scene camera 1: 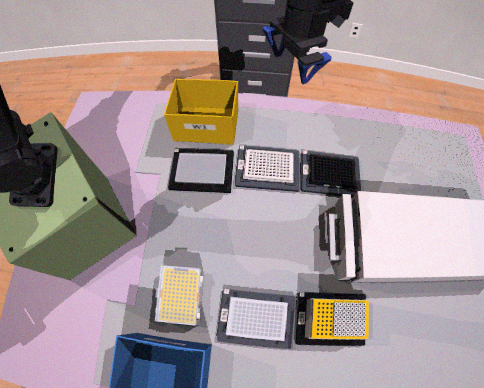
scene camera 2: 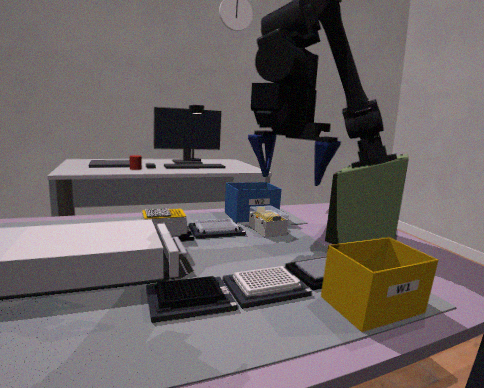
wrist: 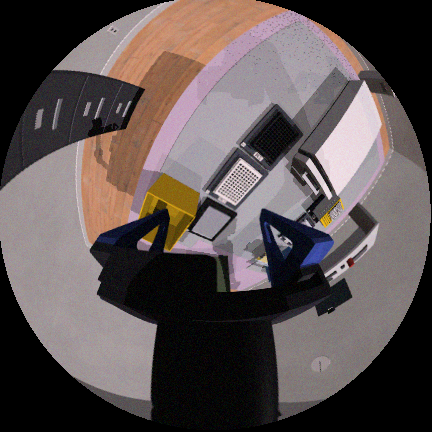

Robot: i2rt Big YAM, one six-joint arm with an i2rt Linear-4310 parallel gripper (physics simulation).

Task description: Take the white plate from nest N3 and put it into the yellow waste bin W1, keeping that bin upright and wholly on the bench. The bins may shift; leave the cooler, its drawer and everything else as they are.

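Pixels of known places: gripper, fingertip midpoint: [scene camera 1: 290,69] [scene camera 2: 290,180] [wrist: 214,213]; arm's base, link origin: [scene camera 1: 35,175] [scene camera 2: 374,163].
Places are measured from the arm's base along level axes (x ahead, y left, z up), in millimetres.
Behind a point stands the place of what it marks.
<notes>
The white plate [scene camera 1: 269,165] @[x 478, y 110, z -230 mm] [scene camera 2: 266,280] @[x 484, y 121, z -232 mm] [wrist: 238,181] @[x 485, y 114, z -233 mm] sits flat in a dark nest, the middle one of the back row; its label is too small to read. The yellow waste bin W1 [scene camera 1: 176,128] @[x 239, y 222, z -194 mm] [scene camera 2: 349,286] @[x 403, y 276, z -189 mm] [wrist: 176,196] @[x 400, y 257, z -175 mm] stands upright on the bench beside that row; the inside that shows holds no plate. My gripper [scene camera 1: 291,68] @[x 517, y 208, z 7 mm] [scene camera 2: 291,180] @[x 517, y 208, z 7 mm] [wrist: 214,213] @[x 517, y 208, z 7 mm] is open and empty, high above the bench, with its blue fingers wide apart and well clear of the plate and the bin.
An empty nest [scene camera 1: 172,172] @[x 223, y 116, z -244 mm] and one with a black plate [scene camera 1: 332,170] @[x 645, y 86, z -232 mm] flank the white plate. The white cooler [scene camera 1: 420,237] @[x 812, y -133, z -172 mm] [scene camera 2: 80,250] @[x 837, y -50, z -172 mm] stands at the right in scene camera 1. Nearer are a yellow-topped box [scene camera 1: 179,295] @[x 254, y -206, z -186 mm], a clear plate [scene camera 1: 257,318] @[x 414, y -262, z -230 mm], a yellow rack [scene camera 1: 324,317] @[x 549, y -275, z -183 mm] and a blue bin [scene camera 1: 200,365] @[x 282, y -362, z -252 mm].
</notes>
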